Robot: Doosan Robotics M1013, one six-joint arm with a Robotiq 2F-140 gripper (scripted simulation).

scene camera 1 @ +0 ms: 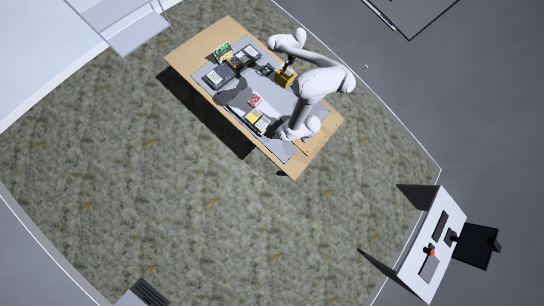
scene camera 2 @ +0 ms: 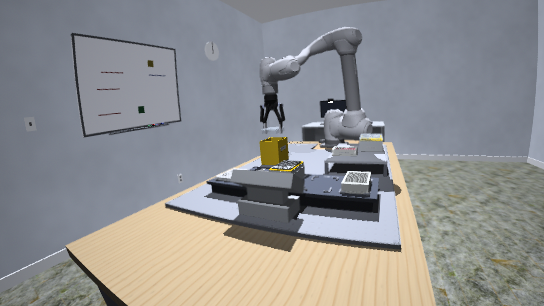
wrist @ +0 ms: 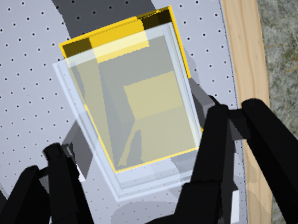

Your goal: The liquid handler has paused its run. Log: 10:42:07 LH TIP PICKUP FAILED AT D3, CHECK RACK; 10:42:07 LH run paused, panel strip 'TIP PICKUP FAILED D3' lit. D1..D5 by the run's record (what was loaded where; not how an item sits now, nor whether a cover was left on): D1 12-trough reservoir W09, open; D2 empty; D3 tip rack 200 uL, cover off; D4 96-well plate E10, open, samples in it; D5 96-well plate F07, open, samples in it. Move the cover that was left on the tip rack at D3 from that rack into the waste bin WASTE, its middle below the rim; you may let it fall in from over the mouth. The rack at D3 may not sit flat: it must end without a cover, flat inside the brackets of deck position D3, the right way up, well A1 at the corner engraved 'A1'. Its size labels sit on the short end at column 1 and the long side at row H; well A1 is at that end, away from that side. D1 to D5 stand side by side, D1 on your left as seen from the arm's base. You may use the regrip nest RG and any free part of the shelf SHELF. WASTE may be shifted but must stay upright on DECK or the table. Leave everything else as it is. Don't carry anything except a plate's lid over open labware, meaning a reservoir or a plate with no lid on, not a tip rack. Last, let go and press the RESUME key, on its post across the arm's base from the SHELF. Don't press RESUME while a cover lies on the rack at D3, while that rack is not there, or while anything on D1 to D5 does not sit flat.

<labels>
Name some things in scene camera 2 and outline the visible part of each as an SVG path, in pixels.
A yellow waste bin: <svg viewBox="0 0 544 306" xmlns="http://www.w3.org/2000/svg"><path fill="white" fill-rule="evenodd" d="M287 137L270 137L259 141L261 165L277 165L289 159Z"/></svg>
</labels>
